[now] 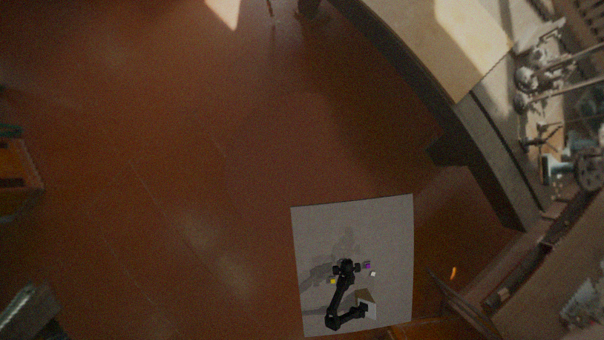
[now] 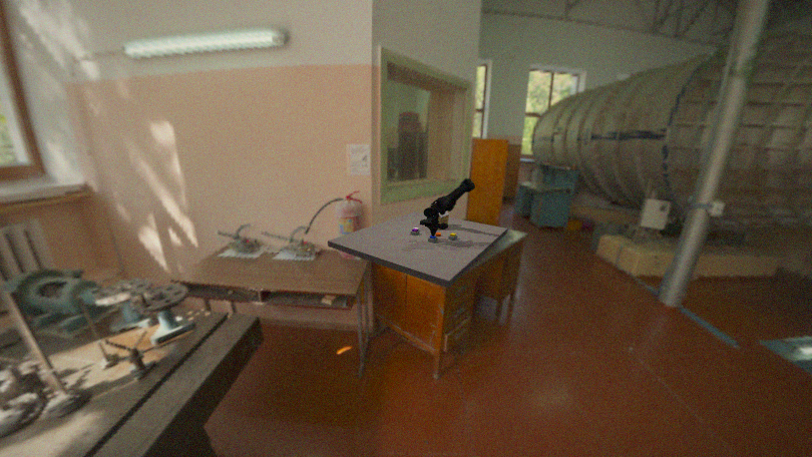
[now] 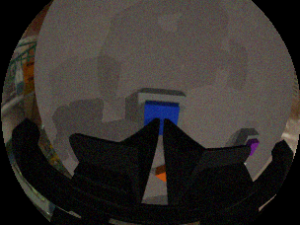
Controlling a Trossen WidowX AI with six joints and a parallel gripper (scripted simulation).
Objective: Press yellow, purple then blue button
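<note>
Right now the blue button is 1 cm below my gripper tip. From my gripper tip the other things lie so: orange block (13 cm behind, 3 cm to the right, 3 cm below); then yellow button (13 cm behind, 9 cm to the left); then purple button (5 cm behind, 18 cm to the right).
</note>
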